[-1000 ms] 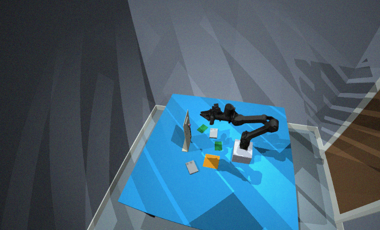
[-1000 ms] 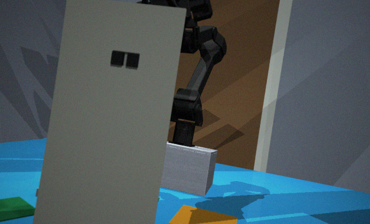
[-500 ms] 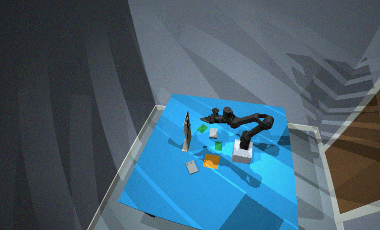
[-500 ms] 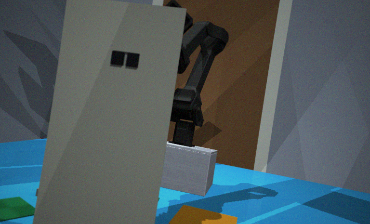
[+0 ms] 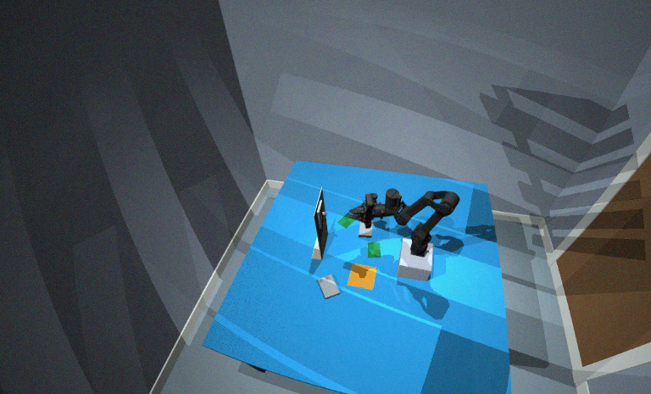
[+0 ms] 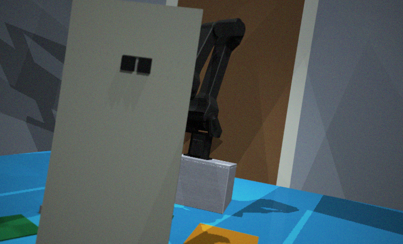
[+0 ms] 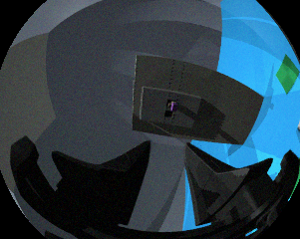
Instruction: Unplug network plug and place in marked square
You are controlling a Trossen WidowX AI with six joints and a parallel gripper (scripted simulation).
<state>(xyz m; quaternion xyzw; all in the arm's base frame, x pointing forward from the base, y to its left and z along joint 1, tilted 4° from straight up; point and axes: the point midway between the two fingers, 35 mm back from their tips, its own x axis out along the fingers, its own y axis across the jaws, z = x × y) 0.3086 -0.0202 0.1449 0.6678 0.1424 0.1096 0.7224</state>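
Now: the network plug 12 cm ahead of my gripper tip, 2 cm to the left of it and 1 cm below it. Also, from my gripper tip: upright panel (13 cm ahead, 2 cm to the left, 12 cm below); orange square (10 cm behind, 14 cm to the left, 28 cm below).
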